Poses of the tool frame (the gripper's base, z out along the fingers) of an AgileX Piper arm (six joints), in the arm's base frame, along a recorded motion.
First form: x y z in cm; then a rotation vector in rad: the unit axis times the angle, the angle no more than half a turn.
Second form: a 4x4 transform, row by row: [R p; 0 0 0 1], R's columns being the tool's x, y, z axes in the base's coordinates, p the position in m. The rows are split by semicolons. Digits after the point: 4 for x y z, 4 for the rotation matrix.
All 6 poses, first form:
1: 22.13 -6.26 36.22 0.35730 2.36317 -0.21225
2: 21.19 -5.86 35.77 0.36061 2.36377 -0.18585
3: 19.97 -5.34 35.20 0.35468 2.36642 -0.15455
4: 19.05 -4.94 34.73 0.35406 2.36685 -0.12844
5: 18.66 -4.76 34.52 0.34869 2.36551 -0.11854
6: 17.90 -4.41 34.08 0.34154 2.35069 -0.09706
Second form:
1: -0.6985 0.3145 0.6428 0.2213; 0.1950 0.9479 -0.2520 -0.0626; -0.6885 -0.0507 -0.7234 0.3622; 0 0 0 1
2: -0.6970 0.3097 0.6467 0.2119; 0.2049 0.9503 -0.2344 -0.0586; -0.6872 -0.0309 -0.7258 0.3577; 0 0 0 1
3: -0.6980 0.2970 0.6516 0.1997; 0.2098 0.9548 -0.2106 -0.0534; -0.6847 -0.0103 -0.7287 0.3520; 0 0 0 1
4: -0.6972 0.2895 0.6558 0.1905; 0.2168 0.9571 -0.1920 -0.0494; -0.6833 0.0083 -0.7301 0.3473; 0 0 0 1
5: -0.6966 0.2831 0.6593 0.1866; 0.2158 0.9590 -0.1838 -0.0476; -0.6843 0.0142 -0.7291 0.3452; 0 0 0 1
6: -0.6864 0.2729 0.6741 0.1790; 0.2163 0.9616 -0.1689 -0.0441; -0.6943 0.0299 -0.7190 0.3408; 0 0 0 1
